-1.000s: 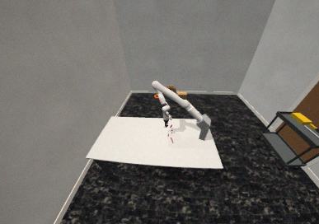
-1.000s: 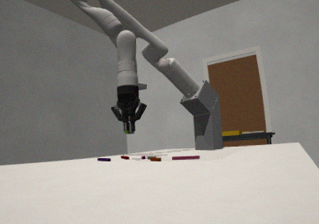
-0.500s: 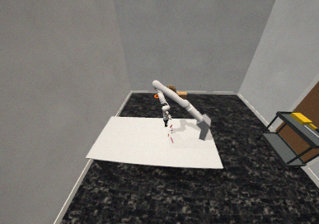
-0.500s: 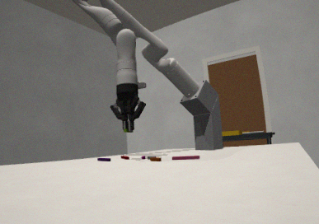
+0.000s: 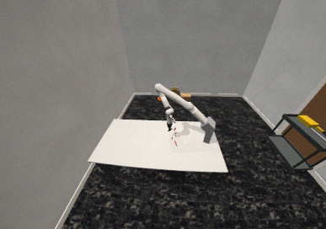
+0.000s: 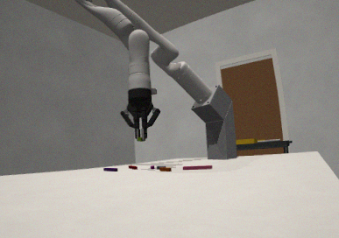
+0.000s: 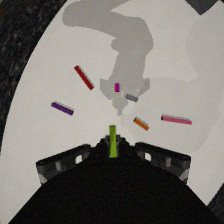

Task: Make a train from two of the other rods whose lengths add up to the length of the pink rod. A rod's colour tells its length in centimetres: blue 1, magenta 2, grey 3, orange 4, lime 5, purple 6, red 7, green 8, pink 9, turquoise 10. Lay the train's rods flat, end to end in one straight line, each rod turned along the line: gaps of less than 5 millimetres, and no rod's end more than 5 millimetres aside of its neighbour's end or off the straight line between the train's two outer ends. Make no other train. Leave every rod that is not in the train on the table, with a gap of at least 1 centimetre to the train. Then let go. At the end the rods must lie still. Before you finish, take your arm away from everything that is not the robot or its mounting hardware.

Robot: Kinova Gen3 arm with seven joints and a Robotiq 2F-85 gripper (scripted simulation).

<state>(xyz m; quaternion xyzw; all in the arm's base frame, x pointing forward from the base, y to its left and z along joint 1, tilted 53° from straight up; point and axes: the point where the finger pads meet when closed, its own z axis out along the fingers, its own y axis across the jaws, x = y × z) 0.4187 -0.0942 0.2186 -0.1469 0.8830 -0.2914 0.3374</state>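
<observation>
Right now my hand is 11 cm above the orange rod, 7 cm to the right of it and 1 cm past it. The rest, counted from my hand: magenta rod: 11 cm below, 10 cm behind; then grey rod: 11 cm below, 8 cm behind, 4 cm to the left; then lime rod: 1 cm below.
</observation>
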